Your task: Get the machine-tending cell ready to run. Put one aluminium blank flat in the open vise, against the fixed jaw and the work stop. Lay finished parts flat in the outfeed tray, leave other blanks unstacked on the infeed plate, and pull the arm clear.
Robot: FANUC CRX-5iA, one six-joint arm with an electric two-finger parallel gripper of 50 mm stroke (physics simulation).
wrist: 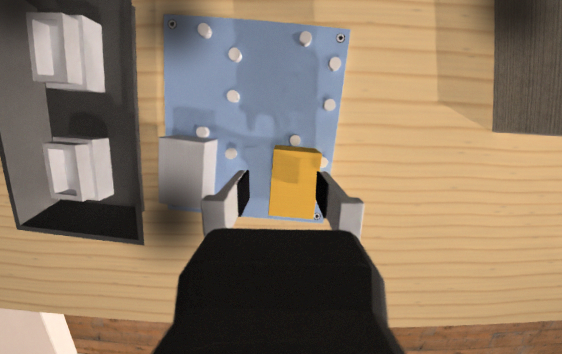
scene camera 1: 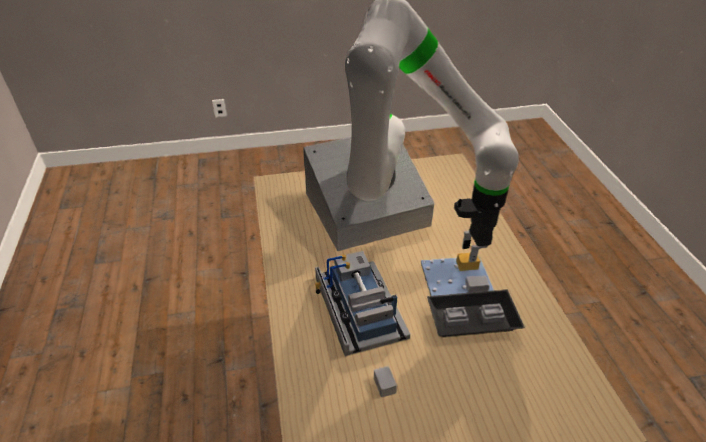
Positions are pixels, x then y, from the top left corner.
Labels:
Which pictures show my gripper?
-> The wrist view and scene camera 1: all of them.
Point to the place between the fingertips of my gripper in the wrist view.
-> At 282,184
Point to a yellow block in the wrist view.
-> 294,169

